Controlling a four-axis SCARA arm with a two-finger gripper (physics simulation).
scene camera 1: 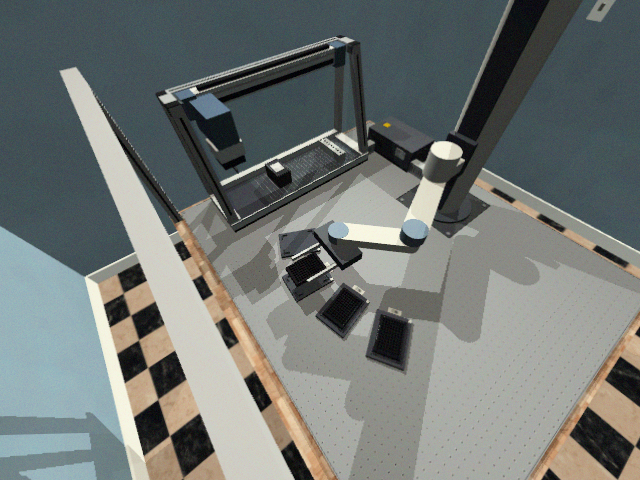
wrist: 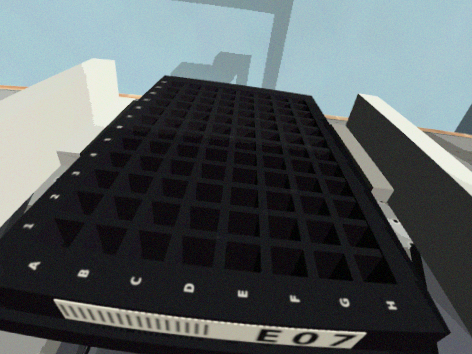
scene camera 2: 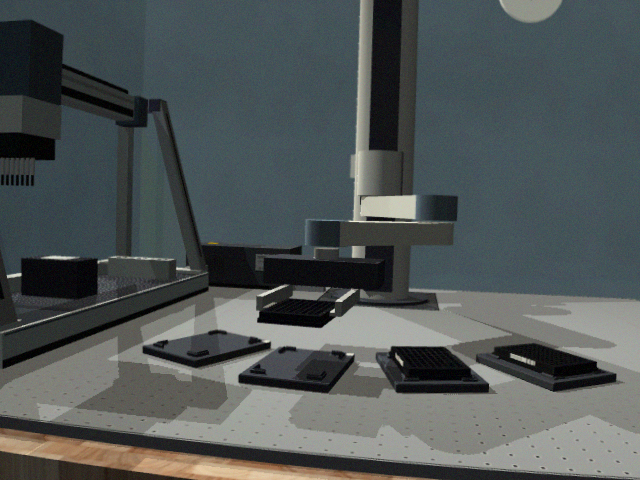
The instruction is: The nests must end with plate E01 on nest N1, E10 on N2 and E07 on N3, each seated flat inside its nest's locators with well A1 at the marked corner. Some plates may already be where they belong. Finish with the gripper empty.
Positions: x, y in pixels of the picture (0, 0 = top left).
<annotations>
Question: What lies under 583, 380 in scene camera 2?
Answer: A nest N1.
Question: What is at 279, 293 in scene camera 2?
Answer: My gripper.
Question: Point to an out nest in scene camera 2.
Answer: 289, 369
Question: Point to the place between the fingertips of my gripper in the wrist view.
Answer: At 236, 99
</annotations>
